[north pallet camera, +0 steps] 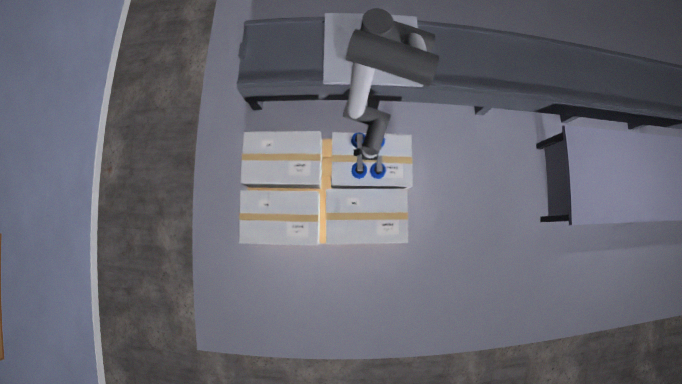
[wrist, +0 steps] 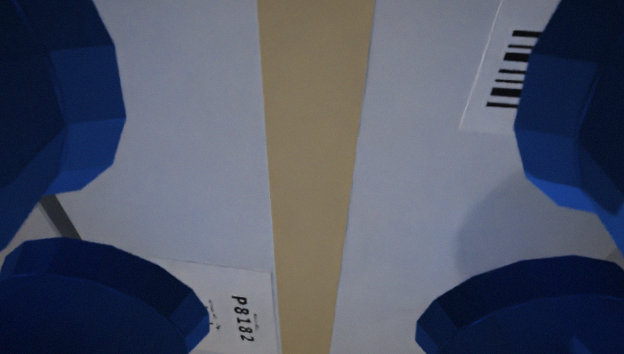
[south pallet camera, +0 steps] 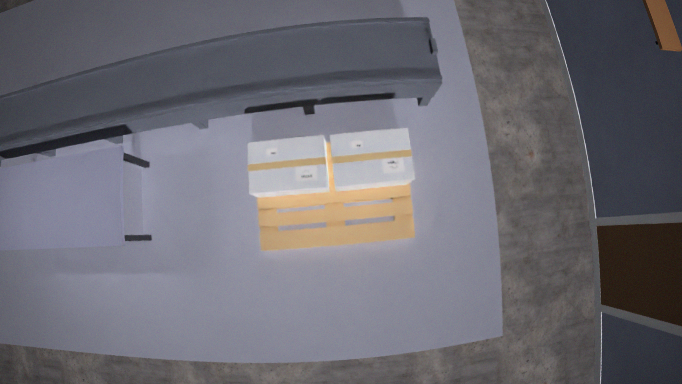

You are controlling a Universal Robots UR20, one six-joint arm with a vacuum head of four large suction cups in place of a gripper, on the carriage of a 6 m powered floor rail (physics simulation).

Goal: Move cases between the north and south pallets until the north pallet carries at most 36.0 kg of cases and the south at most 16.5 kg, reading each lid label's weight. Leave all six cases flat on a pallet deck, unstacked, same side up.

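Frame: origin at the arm's base, x right, y back, z down, level; centimetres.
Where they show: end effector, tool point: [wrist: 314,229].
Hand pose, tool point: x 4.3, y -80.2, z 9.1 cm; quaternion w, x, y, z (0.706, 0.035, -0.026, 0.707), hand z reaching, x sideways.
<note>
After its pixels a point has its place.
My gripper [north pallet camera: 369,156] @[y -80.2, x 4.3, z 9.1 cm] [wrist: 310,175] @[y -80.2, x 4.3, z 9.1 cm], a head of four blue suction cups, is open, a little above the lid of the back right white case [north pallet camera: 402,147] @[y -72.4, x -20.6, z 14.4 cm] [wrist: 200,125] @[y -87.0, x 5.9, z 14.5 cm] on the north pallet [north pallet camera: 322,231] @[y -130.9, x 35.8, z 42.7 cm]. That lid's label shows P8182 in the wrist view; a cup partly covers it, and its weight is not legible. Three more cases, back left [north pallet camera: 265,172] @[y -90.5, x 74.8, z 14.7 cm], front left [north pallet camera: 265,232] @[y -132.0, x 74.4, z 17.1 cm] and front right [north pallet camera: 350,232] @[y -131.2, x 15.9, z 14.4 cm], lie flat there, unstacked. On the south pallet [south pallet camera: 337,239] @[y -135.5, x -504.0, z 42.6 cm], a left case [south pallet camera: 275,181] @[y -91.5, x -465.4, z 12.6 cm] and a right case [south pallet camera: 355,173] @[y -91.2, x -521.1, z 12.6 cm] lie flat along the rail side. Their label weights are too small to read.
The grey floor rail [north pallet camera: 500,65] [south pallet camera: 200,65] runs behind both pallets, with the arm's carriage plate [north pallet camera: 337,50] @[y -4.0, x 25.4, z 0.0 cm] behind the north one. A pale table [north pallet camera: 620,175] @[y -89.7, x -215.6, z 4.0 cm] [south pallet camera: 60,200] @[y -89.0, x -267.7, z 4.0 cm] stands between the pallets.
</note>
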